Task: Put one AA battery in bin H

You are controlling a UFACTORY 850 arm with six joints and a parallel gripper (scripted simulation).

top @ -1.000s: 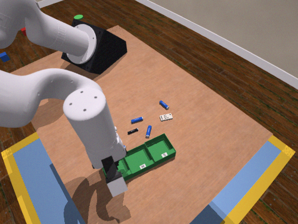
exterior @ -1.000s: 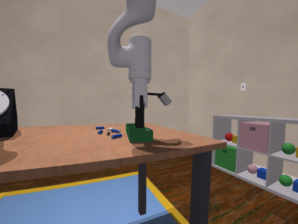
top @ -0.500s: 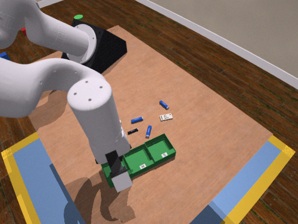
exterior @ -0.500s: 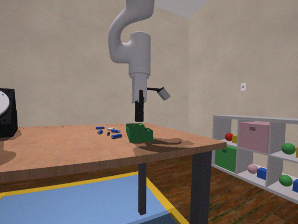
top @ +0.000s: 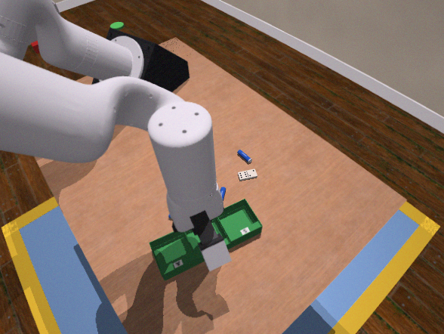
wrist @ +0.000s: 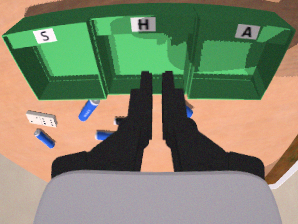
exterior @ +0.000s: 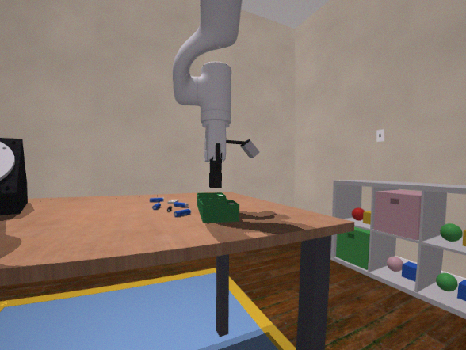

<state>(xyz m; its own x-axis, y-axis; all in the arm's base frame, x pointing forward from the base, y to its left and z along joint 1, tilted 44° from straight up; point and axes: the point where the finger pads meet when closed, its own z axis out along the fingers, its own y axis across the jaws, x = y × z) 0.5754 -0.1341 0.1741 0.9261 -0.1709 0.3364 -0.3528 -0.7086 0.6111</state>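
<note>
My hand is 10 mm to the right of the green three-compartment bin and 70 mm above it. From my hand the other things lie so: blue battery (90 mm behind, 80 mm below); white domino (50 mm behind, 220 mm to the left, 80 mm below); thin black battery (100 mm behind, 90 mm to the left, 80 mm below).
</note>
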